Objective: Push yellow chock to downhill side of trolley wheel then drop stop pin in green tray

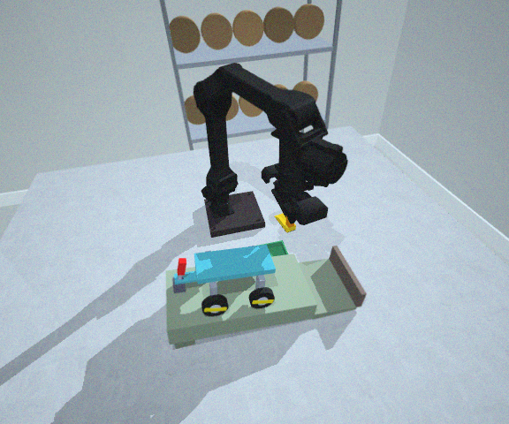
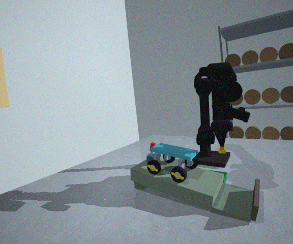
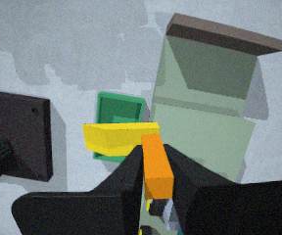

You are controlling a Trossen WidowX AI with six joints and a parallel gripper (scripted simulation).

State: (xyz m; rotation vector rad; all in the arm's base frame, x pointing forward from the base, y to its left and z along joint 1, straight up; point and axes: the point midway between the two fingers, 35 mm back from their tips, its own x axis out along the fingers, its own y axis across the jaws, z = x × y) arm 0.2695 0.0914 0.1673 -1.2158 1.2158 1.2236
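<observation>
The yellow chock lies 2 cm behind my gripper tip and 1 cm below it. The rest, counted from my gripper tip: brown end board: 12 cm below, 11 cm ahead, 10 cm to the left; trolley: 17 cm to the right, 6 cm ahead, 4 cm below; green tray: 16 cm below, 5 cm to the right, 5 cm behind.
</observation>
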